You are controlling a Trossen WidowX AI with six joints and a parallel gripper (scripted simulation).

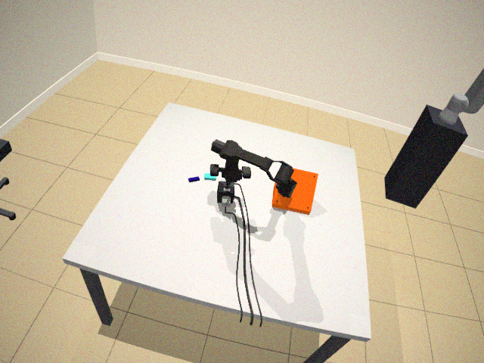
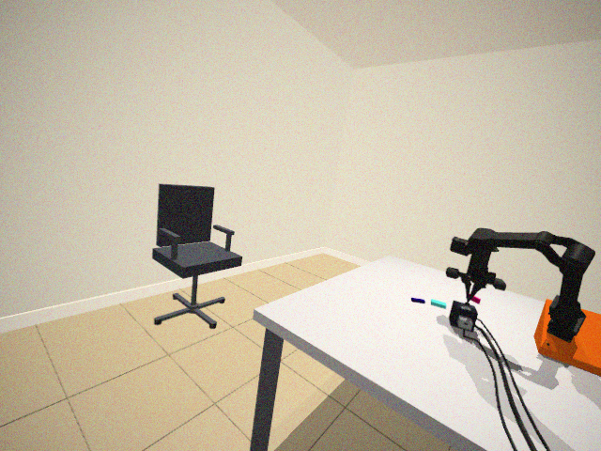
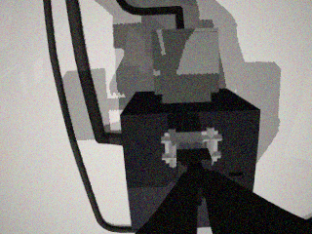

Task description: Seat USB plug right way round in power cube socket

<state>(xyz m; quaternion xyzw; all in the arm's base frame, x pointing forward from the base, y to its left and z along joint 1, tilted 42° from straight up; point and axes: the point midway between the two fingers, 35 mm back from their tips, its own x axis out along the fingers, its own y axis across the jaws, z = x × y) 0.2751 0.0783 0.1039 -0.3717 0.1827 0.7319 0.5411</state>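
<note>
The USB plug is 20 mm below my gripper tip. From my gripper tip the other things lie so: cyan block 120 mm ahead, 120 mm to the right, 110 mm below; magenta block 40 mm ahead, 360 mm to the right, 100 mm below.
</note>
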